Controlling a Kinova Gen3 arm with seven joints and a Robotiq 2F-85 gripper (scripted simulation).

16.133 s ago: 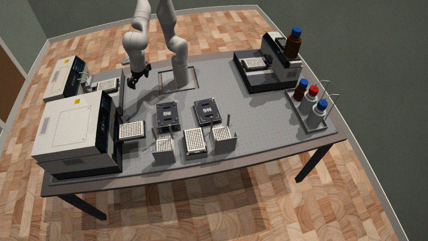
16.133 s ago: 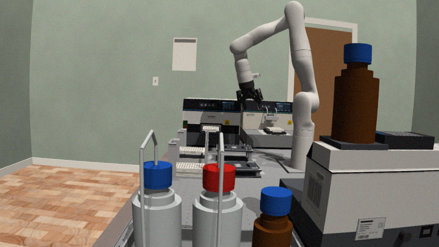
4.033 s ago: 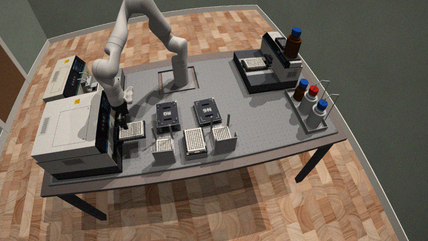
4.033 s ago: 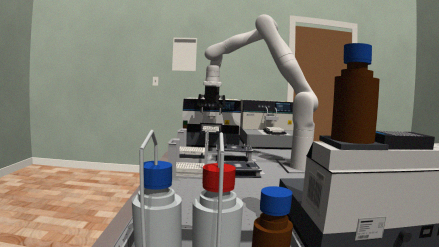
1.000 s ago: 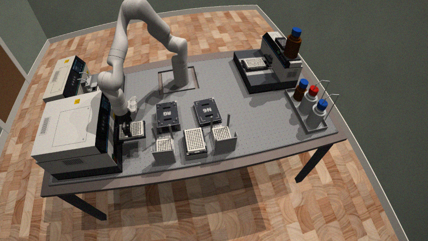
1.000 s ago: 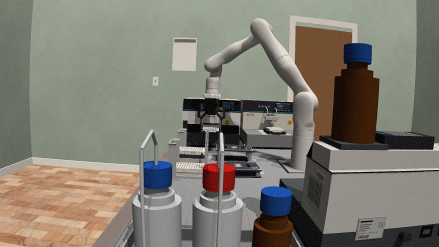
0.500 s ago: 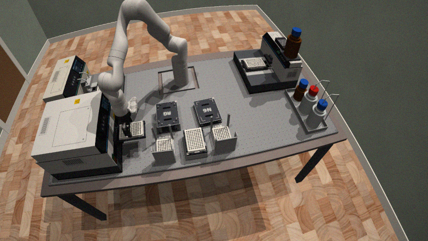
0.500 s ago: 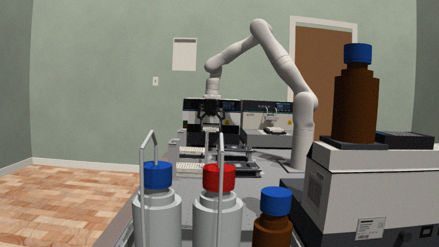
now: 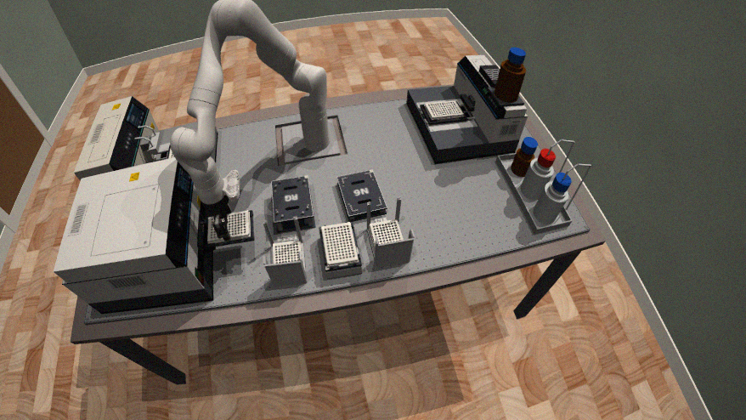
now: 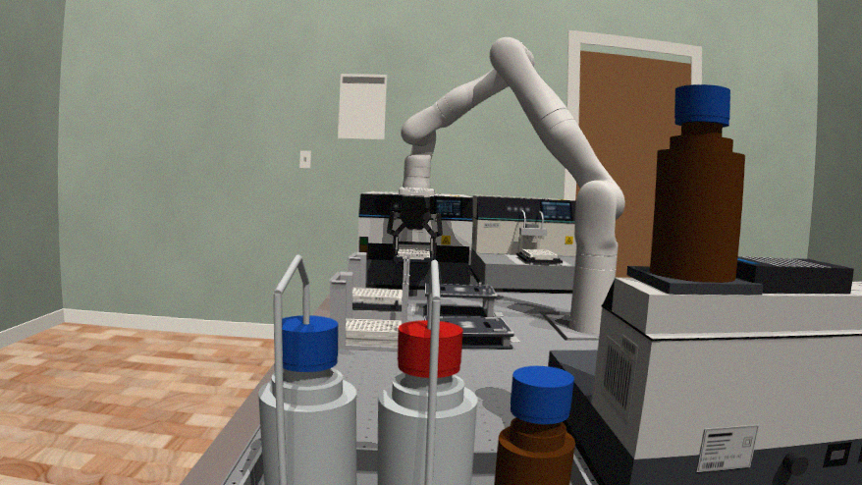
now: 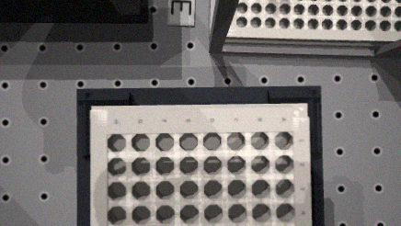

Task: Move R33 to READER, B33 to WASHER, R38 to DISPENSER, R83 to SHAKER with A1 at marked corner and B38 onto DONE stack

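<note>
The dark reader tray is 2 cm below my hand. The rest, counted from my hand: regrip nest RG (12 cm behind, 18 cm to the left, 7 cm below); reader housing (1 cm ahead, 29 cm to the right, 11 cm above); washer nest (37 cm behind, 20 cm to the right, 4 cm below).
</note>
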